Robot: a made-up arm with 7 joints.
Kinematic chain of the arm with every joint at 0, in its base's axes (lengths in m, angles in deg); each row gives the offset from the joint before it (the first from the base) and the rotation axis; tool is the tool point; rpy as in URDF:
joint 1: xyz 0 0 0 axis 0.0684 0.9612 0.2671
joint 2: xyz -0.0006 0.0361 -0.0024 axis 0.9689 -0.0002 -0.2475
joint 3: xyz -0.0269 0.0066 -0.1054 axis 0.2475 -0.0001 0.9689
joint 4: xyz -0.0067 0 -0.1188 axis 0.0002 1 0
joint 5: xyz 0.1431 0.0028 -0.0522 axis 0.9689 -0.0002 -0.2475
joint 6: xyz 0.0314 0 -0.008 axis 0.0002 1 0
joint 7: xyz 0.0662 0 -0.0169 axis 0.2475 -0.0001 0.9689
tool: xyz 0 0 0 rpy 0 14.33 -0.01
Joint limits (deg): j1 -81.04..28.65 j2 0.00..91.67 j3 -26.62..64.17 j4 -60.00..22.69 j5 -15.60..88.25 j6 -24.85..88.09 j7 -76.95..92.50
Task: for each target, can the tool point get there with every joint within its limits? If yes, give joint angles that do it. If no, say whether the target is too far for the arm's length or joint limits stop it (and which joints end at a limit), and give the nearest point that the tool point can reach.
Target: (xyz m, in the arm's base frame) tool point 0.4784 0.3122 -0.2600
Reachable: no: too far | nearest point 0.3475 0.2341 -0.1865 | short by 0.169 m
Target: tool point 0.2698 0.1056 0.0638
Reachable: yes | joints -52.53 10.65 21.72 -32.91 44.25 17.20 73.61
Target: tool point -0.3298 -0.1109 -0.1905
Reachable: no: joint limits stop it (at a limit: joint 1, joint 2, joint 3, joint 4, joint 5, joint 6) | nearest point -0.1416 -0.0378 -0.3744 | short by 0.273 m
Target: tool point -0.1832 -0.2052 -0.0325
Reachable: no: joint limits stop it (at a limit: joint 1, joint 2, joint 3, joint 4, joint 6) | nearest point 0.0479 -0.0802 0.0941 | short by 0.292 m
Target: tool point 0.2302 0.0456 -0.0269
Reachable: yes | joints -25.94 53.33 -16.05 -46.94 48.97 24.88 -46.56
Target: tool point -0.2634 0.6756 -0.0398
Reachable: no: too far | nearest point -0.0913 0.4387 -0.0886 | short by 0.297 m
